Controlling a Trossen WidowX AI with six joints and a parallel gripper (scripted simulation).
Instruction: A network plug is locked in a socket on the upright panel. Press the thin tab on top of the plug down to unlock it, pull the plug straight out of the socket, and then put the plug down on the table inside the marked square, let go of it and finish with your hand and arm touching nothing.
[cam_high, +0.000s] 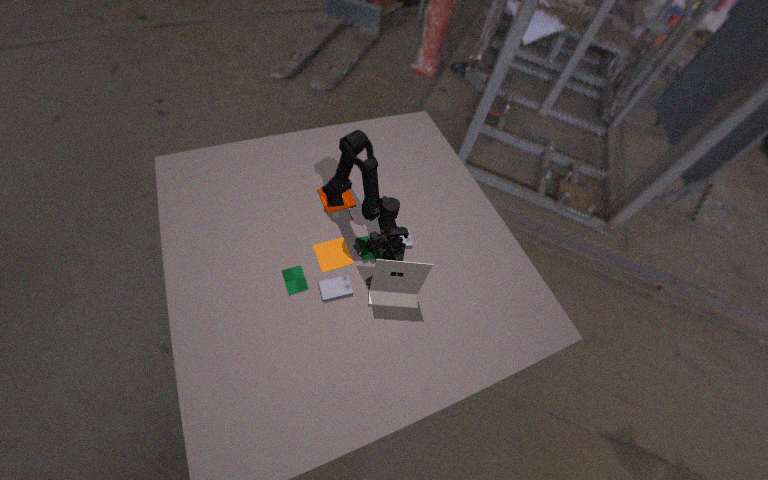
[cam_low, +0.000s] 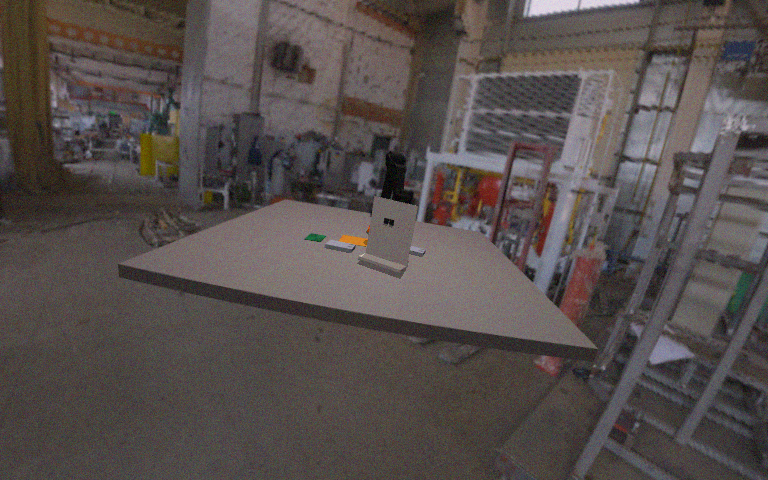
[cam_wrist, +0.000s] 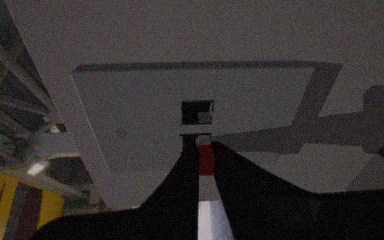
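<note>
Now: gripper tip 20 mm short of the grey panel, 10 mm to the left of it and 50 mm above it. From my gripper tip the other things lie so: orange square (170 mm behind, 190 mm to the right, 150 mm below); then plug (right at my gripper tip).
</note>
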